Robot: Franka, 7 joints.
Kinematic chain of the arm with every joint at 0, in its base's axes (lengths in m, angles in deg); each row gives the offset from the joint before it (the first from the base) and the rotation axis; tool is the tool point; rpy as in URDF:
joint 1: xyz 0 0 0.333 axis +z
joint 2: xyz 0 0 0 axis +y
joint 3: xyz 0 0 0.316 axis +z
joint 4: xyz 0.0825 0 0 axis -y
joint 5: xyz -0.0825 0 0.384 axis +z
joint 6: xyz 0 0 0 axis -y
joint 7: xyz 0.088 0 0 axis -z
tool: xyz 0 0 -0.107 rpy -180 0 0
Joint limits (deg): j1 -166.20..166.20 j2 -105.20..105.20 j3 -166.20..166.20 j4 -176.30..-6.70 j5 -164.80..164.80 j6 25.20..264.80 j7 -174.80..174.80
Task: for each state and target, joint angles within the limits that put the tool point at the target. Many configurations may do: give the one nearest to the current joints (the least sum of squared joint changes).
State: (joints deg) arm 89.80 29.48 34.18 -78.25 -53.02 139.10 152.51
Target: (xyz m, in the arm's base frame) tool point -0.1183 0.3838 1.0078
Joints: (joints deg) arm 82.73 -14.34 19.17 -69.81 -53.18 133.02 152.51
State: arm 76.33 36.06 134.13 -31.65 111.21 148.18 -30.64
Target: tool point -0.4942 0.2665 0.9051
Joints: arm 94.25 43.98 114.87 -61.53 112.81 156.92 -30.64
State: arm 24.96 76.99 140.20 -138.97 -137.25 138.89 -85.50
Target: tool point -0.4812 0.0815 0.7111
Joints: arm 45.86 32.24 138.42 -116.11 -138.18 133.34 -85.50
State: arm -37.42 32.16 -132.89 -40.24 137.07 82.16 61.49
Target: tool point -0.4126 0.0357 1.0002
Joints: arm -51.79 2.15 -147.32 -65.13 133.37 79.70 61.49
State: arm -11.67 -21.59 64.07 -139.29 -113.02 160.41 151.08
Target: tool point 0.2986 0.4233 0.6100
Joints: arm -11.89 -30.82 52.75 -118.09 -111.89 156.32 151.08
